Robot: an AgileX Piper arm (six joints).
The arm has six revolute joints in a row. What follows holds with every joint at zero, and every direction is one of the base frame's.
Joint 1 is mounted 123 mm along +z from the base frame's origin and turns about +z.
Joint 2 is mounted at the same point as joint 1 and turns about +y.
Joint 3 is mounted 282.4 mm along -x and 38.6 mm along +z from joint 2 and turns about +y.
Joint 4 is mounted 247.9 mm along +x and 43.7 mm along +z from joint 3 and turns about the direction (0.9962, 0, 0.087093).
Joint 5 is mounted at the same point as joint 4 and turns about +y.
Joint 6 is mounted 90.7 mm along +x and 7.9 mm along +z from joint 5 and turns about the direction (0.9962, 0, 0.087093).
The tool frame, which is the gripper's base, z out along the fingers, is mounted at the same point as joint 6; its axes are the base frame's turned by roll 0, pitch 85.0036 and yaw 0 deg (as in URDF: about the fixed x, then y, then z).
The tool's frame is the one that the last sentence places.
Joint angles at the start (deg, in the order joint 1, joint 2, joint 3, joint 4, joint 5, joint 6):
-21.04, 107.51, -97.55, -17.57, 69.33, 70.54
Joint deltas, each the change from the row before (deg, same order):
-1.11, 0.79, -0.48, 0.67, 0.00, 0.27
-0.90, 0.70, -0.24, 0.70, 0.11, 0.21
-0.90, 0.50, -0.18, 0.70, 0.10, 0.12
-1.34, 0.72, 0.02, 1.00, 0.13, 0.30
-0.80, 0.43, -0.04, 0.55, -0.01, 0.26
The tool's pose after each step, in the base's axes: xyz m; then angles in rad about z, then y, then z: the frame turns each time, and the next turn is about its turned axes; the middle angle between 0 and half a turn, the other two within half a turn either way. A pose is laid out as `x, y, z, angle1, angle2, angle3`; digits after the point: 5 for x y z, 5 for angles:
0.36255, -0.17432, 0.29368, -1.17713, 2.74889, 0.37806
0.36220, -0.17997, 0.28958, -1.19080, 2.76443, 0.38577
0.36113, -0.18536, 0.28659, -1.19940, 2.77813, 0.39734
0.35888, -0.19321, 0.28096, -1.22084, 2.80102, 0.40736
0.35761, -0.19803, 0.27790, -1.22976, 2.81243, 0.41842

